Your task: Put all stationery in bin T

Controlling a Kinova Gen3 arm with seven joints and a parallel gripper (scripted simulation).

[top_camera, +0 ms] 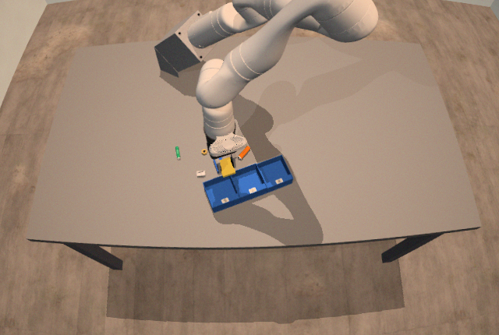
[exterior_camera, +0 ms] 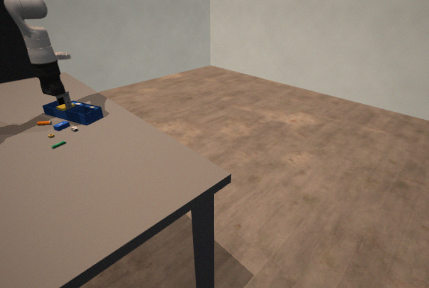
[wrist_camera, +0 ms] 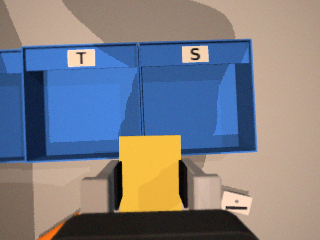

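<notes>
Right now the blue three-compartment bin is 2 cm ahead of my hand, 7 cm to the left of it and 6 cm below it. The rest, counted from my hand: blue 9V battery 2 cm behind, 3 cm to the right, 8 cm below; yellow pad 2 cm below; grey pencil sharpener 1 cm ahead, 8 cm to the right, 8 cm below.
</notes>
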